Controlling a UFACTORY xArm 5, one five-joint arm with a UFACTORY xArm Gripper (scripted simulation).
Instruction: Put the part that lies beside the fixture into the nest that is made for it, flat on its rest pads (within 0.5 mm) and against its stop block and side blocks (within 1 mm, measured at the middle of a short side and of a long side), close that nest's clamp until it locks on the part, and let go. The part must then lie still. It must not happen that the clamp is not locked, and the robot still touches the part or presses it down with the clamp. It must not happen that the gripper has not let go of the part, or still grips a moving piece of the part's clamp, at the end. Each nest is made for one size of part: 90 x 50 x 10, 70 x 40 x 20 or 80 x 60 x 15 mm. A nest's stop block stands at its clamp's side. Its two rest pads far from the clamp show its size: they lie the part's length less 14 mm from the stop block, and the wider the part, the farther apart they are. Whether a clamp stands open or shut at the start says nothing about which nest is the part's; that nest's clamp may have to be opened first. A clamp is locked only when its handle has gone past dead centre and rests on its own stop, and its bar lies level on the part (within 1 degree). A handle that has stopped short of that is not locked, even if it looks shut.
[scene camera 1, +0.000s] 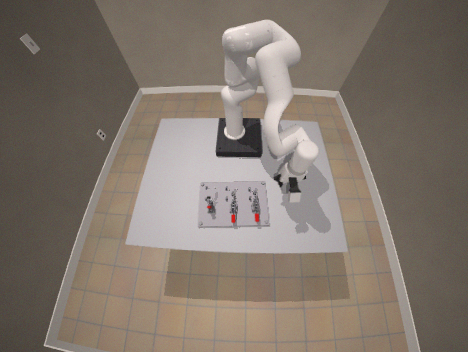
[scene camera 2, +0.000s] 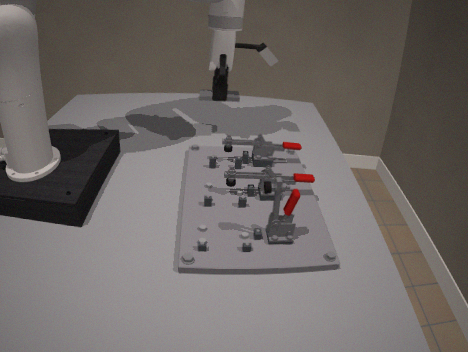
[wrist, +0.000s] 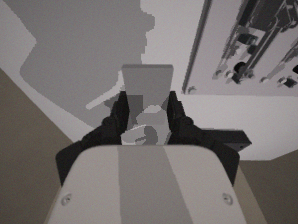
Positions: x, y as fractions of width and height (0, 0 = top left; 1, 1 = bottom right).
In view: a grey fixture plate (scene camera 2: 0.48, 0.63).
